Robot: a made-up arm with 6 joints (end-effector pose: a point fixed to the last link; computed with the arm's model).
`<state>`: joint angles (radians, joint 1 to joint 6).
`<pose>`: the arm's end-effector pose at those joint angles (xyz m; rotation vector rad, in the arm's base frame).
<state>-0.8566 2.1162 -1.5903 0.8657 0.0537 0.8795</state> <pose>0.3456 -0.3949 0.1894 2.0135 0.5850 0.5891</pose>
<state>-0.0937 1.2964 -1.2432 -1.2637 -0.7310 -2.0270</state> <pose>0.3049 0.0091 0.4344 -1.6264 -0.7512 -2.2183</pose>
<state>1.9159 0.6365 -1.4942 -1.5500 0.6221 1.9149</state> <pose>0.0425 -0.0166 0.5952 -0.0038 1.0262 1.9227</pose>
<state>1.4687 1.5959 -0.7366 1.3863 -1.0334 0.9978</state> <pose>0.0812 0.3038 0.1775 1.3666 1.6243 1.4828</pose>
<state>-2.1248 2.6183 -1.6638 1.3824 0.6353 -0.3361</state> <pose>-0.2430 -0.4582 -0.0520 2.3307 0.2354 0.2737</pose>
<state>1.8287 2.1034 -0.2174 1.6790 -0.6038 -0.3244</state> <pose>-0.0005 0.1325 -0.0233 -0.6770 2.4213 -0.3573</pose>
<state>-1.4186 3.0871 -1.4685 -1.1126 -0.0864 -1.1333</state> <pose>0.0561 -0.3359 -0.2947 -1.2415 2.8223 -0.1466</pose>
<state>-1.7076 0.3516 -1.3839 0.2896 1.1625 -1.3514</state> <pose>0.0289 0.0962 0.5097 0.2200 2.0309 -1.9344</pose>
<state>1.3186 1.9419 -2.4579 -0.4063 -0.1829 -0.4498</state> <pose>0.1008 0.4083 0.5834 -0.7454 0.3165 0.4717</pose>
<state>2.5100 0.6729 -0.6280 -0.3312 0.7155 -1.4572</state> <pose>-0.1055 0.0928 0.3091 -1.9514 -1.0309 0.2083</pose>
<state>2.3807 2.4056 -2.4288 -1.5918 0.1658 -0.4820</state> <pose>-0.4286 0.4215 0.3232 -1.2339 -0.7800 0.1295</pose>
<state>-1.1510 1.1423 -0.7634 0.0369 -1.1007 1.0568</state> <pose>0.1005 -0.2299 0.3557 0.6974 0.3093 -0.0862</pose>
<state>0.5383 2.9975 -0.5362 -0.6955 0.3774 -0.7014</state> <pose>0.0492 0.0131 -0.1635 1.7410 -1.0622 -0.2748</pose>
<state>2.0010 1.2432 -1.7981 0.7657 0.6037 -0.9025</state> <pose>-0.1137 0.1922 0.5932 -1.6143 0.3487 1.6958</pose>
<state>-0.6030 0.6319 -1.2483 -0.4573 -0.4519 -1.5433</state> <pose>0.0258 -0.0039 0.5631 -0.5708 0.3085 -2.4530</pose>
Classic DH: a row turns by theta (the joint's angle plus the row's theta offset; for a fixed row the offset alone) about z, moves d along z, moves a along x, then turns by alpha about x. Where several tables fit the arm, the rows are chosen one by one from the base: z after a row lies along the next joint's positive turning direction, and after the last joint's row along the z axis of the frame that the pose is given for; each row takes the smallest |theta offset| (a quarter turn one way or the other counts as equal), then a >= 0, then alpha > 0; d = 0 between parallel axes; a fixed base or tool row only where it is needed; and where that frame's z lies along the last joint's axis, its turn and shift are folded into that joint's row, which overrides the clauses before.
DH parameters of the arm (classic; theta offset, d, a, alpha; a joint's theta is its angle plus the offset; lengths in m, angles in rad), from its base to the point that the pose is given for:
joint 1: 0 0.0885 0 -1.5708
joint 2: 0.136 0 -0.2987 0
joint 3: 1.3476 0 -0.0264 1.5708
joint 4: 0 0.3015 0 -1.5708
joint 5: 0 0 0 1.5708
joint 6: 0 0.059 0 0

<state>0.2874 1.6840 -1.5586 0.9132 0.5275 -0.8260</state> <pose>0.4021 0.1434 0.3728 -0.5351 1.8908 0.5985</pose>
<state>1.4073 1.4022 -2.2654 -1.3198 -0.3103 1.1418</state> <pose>0.0110 0.1736 0.6960 -0.6307 0.1846 1.2811</pose>
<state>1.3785 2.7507 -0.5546 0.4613 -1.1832 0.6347</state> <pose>0.0598 0.1797 -0.1528 -0.5191 2.4133 0.4436</pose>
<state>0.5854 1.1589 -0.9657 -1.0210 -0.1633 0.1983</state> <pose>0.2286 0.1613 0.3691 -1.1068 1.1432 -0.0697</pose>
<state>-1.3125 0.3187 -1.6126 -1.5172 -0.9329 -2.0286</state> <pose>-0.0138 0.2376 0.5557 0.5700 0.8534 1.3987</pose>
